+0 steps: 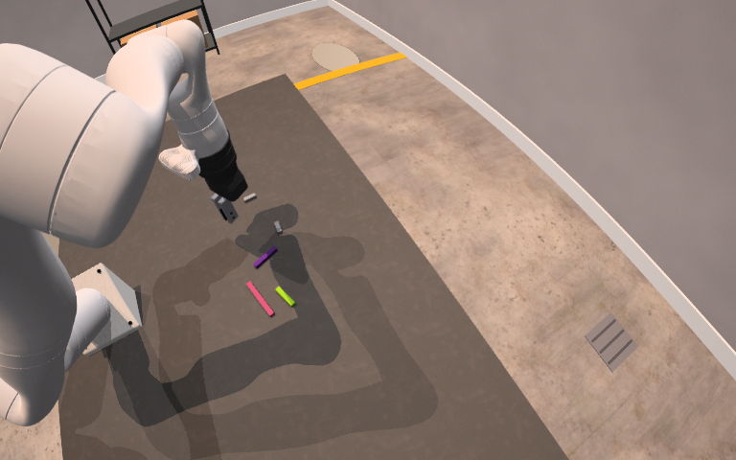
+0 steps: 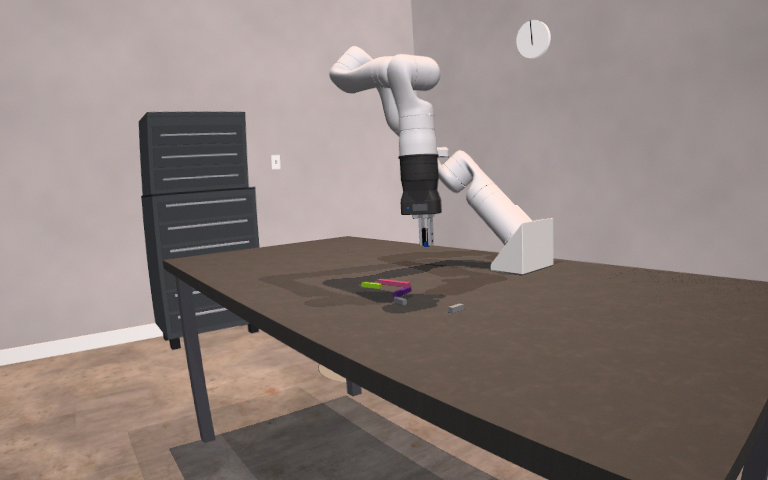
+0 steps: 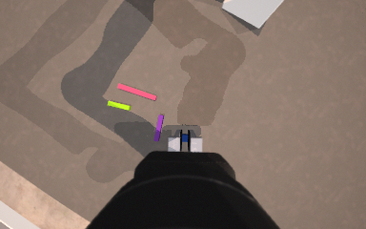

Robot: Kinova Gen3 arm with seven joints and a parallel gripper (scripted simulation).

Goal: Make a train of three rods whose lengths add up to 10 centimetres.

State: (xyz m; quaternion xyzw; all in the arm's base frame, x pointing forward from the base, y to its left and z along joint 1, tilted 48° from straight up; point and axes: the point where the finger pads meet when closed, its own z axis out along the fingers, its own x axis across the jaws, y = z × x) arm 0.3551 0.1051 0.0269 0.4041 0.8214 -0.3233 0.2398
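Now: hand 3 cm short of the purple rod, 5 cm to the left of it and 12 cm above it. The rest, counted from my hand: lime rod (4 cm ahead, 15 cm to the right, 12 cm below); then pink rod (1 cm behind, 14 cm to the right, 12 cm below); then blue rod (2 cm below).
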